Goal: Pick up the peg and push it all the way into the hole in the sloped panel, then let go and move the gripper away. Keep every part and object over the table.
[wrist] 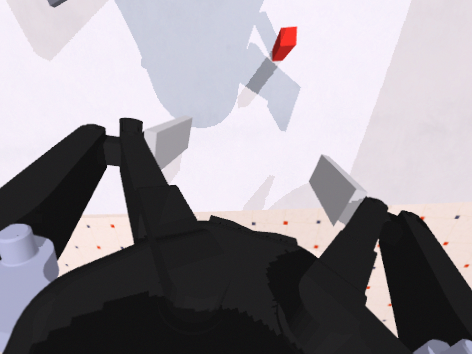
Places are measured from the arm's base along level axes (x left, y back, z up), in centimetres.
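Pixels of known places: gripper, fingertip midpoint: (253,150).
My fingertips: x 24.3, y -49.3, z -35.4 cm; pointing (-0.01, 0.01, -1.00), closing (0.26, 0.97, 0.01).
Observation:
Behind a point stands the place of what it marks.
A red rectangular block (287,38) @(z -35.5, x 15.3, y -46.9 cm), which looks like the peg, is on the white table (345,100) @(z -43.5, x 20.0, y -38.2 cm) in the upper part of the wrist view, right of centre. It shows a bright face and a darker side face. I cannot tell whether it stands or lies. My gripper (253,150) @(z -35.4, x 24.3, y -49.3 cm) is open, with its two grey pads wide apart and nothing between them. The peg shows beyond the fingertips, above the gap and apart from both pads. The sloped panel and its hole cannot be made out in this view.
A small part of a dark object (58,2) @(z -43.1, x 9.0, y -72.3 cm) shows at the top left edge. Grey shadows of the arm and gripper fall across the table. The table's edge crosses the lower part of the view, with a dotted beige floor (300,235) beyond it.

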